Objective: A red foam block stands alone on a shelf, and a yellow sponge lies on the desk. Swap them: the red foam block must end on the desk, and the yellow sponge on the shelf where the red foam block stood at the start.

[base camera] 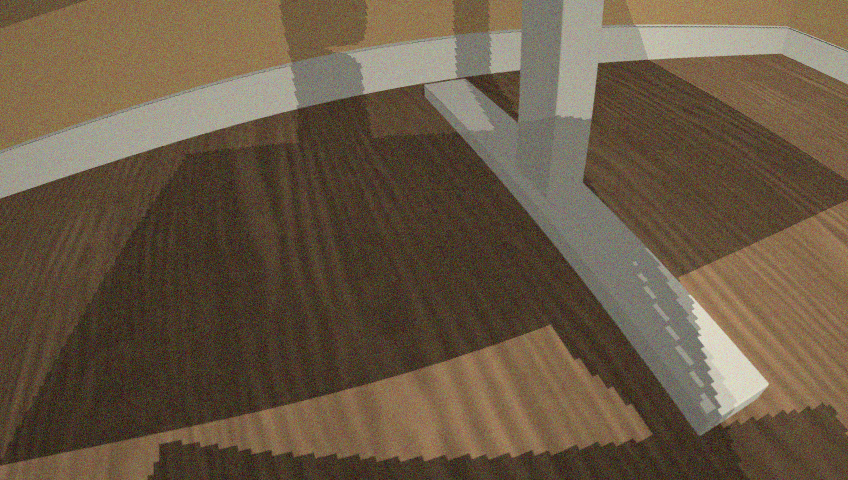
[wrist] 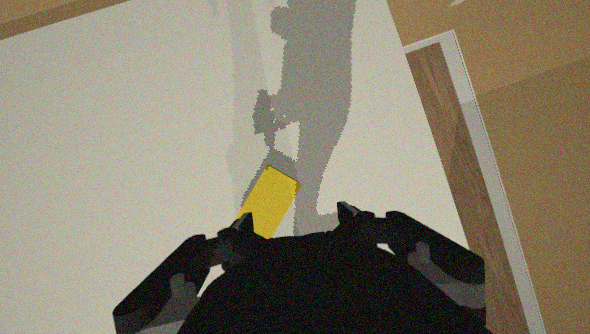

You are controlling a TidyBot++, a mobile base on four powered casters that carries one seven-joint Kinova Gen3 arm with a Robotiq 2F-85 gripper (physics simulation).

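Frame: origin at the arm's base, x up, y left, z back, level; centimetres.
Seen in the pictures: gripper, fingertip midpoint: (wrist: 295, 216).
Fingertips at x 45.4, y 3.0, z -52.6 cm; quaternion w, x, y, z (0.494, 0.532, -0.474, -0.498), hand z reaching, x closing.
Observation:
Offsets run from my fingertips to a thing's top centre. "*": to the spot under its first point. Level surfaces: height alone.
The yellow sponge @(dy +3.3, dx -8.6, dz +0.6 cm) (wrist: 272, 200) lies on the white desk @(dx -13.1 cm) (wrist: 125, 125) in the wrist view, at the lower middle. My gripper (wrist: 295, 216) is open, its fingers wide apart at the bottom of the wrist view. The sponge shows near and partly behind the left finger, and its lower end is hidden by the gripper. How high the gripper is above the sponge I cannot tell. The red foam block and the shelf do not show in either view.
The base camera view shows a white desk leg @(* dy -14.7, dx -68.8, dz -2.9 cm) (base camera: 556, 89) on a long foot (base camera: 595, 255) on the wooden floor @(dx -85.0 cm) (base camera: 267, 267). A white baseboard (base camera: 178, 113) runs along the tan wall. In the wrist view, the desk's right edge borders wooden floor (wrist: 450, 135) and wall.

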